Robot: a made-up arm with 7 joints. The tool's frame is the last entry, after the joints. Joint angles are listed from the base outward.
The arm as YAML. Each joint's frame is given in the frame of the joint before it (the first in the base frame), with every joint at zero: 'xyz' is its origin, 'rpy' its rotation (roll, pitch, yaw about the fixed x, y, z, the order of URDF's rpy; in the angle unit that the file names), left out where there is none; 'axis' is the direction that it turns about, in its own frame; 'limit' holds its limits. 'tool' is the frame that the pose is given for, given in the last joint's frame.
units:
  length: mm
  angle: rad
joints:
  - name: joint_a
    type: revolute
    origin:
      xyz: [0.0, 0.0, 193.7]
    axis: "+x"
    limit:
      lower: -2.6
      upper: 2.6
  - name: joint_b
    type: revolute
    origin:
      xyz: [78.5, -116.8, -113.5]
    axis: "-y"
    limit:
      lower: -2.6
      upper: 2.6
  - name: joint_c
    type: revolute
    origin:
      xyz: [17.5, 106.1, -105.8]
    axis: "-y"
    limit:
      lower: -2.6
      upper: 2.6
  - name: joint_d
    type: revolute
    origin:
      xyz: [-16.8, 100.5, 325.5]
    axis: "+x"
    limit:
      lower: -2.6
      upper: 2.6
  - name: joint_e
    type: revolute
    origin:
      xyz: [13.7, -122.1, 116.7]
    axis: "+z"
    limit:
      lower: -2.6
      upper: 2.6
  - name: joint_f
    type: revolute
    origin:
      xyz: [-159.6, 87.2, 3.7]
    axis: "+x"
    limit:
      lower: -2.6
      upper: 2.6
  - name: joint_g
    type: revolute
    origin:
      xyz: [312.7, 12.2, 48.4]
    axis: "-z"
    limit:
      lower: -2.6
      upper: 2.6
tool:
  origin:
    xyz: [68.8, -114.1, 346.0]
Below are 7 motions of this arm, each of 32 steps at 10 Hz.
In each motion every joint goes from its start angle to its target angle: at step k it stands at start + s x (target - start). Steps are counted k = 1, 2, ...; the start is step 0. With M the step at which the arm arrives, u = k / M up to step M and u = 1 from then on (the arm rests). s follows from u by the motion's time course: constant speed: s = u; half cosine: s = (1 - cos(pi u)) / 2; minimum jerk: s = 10 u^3 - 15 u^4 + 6 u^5.
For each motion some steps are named. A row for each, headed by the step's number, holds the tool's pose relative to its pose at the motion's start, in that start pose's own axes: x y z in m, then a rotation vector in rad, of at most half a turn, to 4 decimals.
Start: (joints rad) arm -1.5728 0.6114 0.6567 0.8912 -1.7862 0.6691 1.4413
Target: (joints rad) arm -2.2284 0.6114 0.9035 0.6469 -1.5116 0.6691 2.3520
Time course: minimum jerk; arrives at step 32
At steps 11, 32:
11: -0.0594 0.0003 0.0163 -0.0395 -0.0524 0.0152
32: -0.2666 -0.0435 0.0422 -0.1606 -0.3149 0.0426

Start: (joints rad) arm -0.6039 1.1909 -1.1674 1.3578 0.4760 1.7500 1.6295
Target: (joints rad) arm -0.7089 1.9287 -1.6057 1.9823 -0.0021 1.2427 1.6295
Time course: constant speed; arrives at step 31
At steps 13, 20, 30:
13: 0.0122 -0.0333 -0.0075 0.0681 -0.0086 0.0909
20: 0.0276 -0.0556 -0.0125 0.1097 -0.0016 0.1013
30: 0.0563 -0.0895 -0.0208 0.1658 0.0141 0.0672

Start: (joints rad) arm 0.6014 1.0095 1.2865 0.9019 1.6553 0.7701 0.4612
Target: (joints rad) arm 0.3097 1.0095 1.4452 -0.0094 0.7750 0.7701 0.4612
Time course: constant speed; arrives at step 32
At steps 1, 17, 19, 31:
1: 0.0008 -0.0012 0.0029 0.0022 0.0039 -0.0294
17: -0.0147 0.0126 0.0479 -0.0681 0.0152 -0.4907
19: -0.0194 0.0195 0.0537 -0.0899 0.0086 -0.5454
31: -0.0547 0.0882 0.0859 -0.2709 -0.0770 -0.8463

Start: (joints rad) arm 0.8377 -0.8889 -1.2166 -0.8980 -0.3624 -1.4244 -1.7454
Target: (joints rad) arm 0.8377 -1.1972 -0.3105 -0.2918 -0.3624 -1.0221 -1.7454
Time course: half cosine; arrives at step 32
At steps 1, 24, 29, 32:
1: -0.0011 0.0003 -0.0004 0.0006 -0.0028 -0.0005
24: -0.3080 0.2329 -0.2742 0.0625 -0.9851 -0.3004
29: -0.3249 0.2901 -0.3300 0.0434 -1.1242 -0.3623
32: -0.3268 0.3004 -0.3397 0.0393 -1.1479 -0.3733

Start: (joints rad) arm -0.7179 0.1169 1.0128 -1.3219 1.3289 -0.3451 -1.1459
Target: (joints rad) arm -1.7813 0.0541 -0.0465 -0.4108 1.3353 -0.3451 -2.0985
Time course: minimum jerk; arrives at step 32
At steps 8, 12, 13, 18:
8: 0.0060 0.0604 -0.0058 -0.1089 0.0077 0.2118
12: -0.0086 0.1367 -0.0231 -0.2474 0.0213 0.5780
13: -0.0181 0.1525 -0.0287 -0.2794 0.0243 0.6935
18: -0.0861 0.1621 -0.0459 -0.3641 0.0096 1.3173

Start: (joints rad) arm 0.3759 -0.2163 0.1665 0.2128 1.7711 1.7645 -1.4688
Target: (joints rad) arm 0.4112 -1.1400 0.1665 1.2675 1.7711 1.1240 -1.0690
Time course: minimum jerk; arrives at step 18
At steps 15, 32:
15: -0.1272 0.4644 0.2068 -0.6756 -0.1702 0.6410
32: -0.1456 0.4821 0.2038 -0.7219 -0.1872 0.6484

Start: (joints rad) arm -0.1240 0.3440 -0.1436 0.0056 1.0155 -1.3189 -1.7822
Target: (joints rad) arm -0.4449 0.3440 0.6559 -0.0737 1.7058 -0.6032 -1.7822
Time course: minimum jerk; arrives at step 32
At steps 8, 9, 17, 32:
8: 0.0379 0.0454 0.0481 -0.0724 0.0338 0.0169
9: 0.0523 0.0614 0.0633 -0.0969 0.0455 0.0255
17: 0.2537 0.2575 0.1831 -0.3502 0.1800 0.2247
32: 0.4755 0.4587 0.1900 -0.4851 0.3118 0.5862

